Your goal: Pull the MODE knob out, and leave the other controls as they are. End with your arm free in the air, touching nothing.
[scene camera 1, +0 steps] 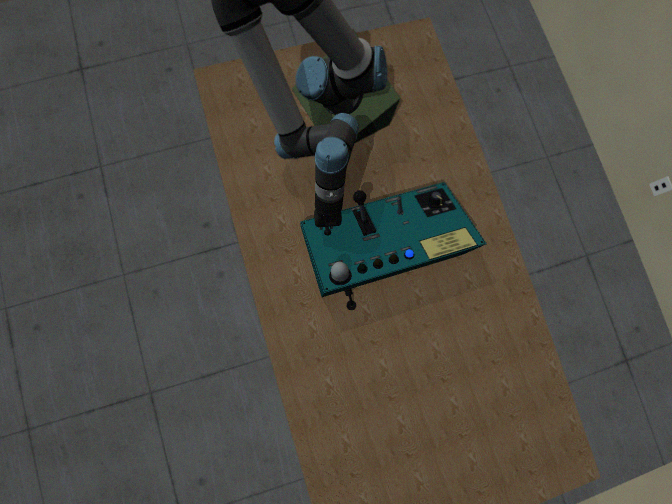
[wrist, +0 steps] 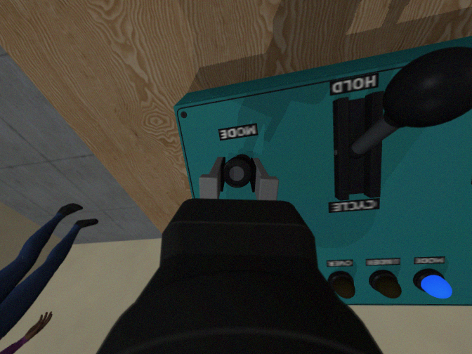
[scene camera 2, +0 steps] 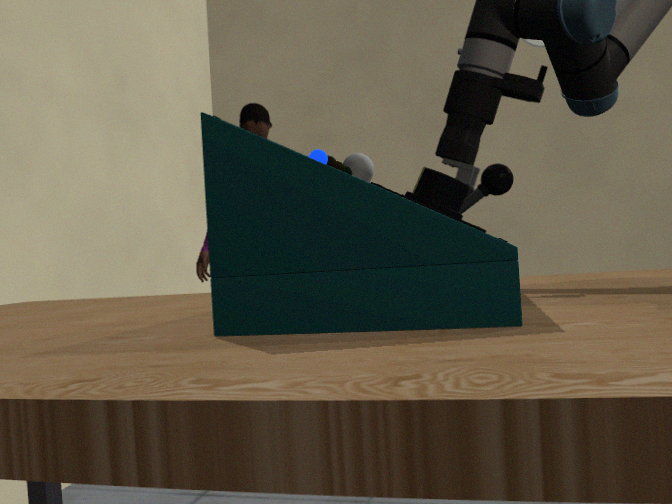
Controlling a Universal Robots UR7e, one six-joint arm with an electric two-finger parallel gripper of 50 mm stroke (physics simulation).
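The MODE knob [scene camera 1: 327,231] [wrist: 238,172] is a black round knob below the MODE label in the wrist view. It is hidden in scene camera 2. My gripper [scene camera 1: 327,228] [scene camera 2: 467,174] [wrist: 237,168] is shut on it, one grey finger on each side. The fingers stand above the sloping teal console [scene camera 1: 390,237] [scene camera 2: 325,244] [wrist: 295,220]. How far the knob stands out from the panel is hard to tell. The MODE lamp [scene camera 1: 409,253] [scene camera 2: 318,157] [wrist: 436,286] is lit blue; the UNDER lamp [wrist: 387,284] and OVER lamp [wrist: 342,285] are dark.
A ball-topped lever [scene camera 1: 359,196] [scene camera 2: 496,179] [wrist: 430,87] in the HOLD/CYCLE slot rises close beside my gripper. A white ball [scene camera 1: 340,271] [scene camera 2: 358,167], a small lever [scene camera 1: 398,206] and a black control block [scene camera 2: 440,189] are on the console. A black handle [scene camera 1: 351,305] sticks out beyond its edge.
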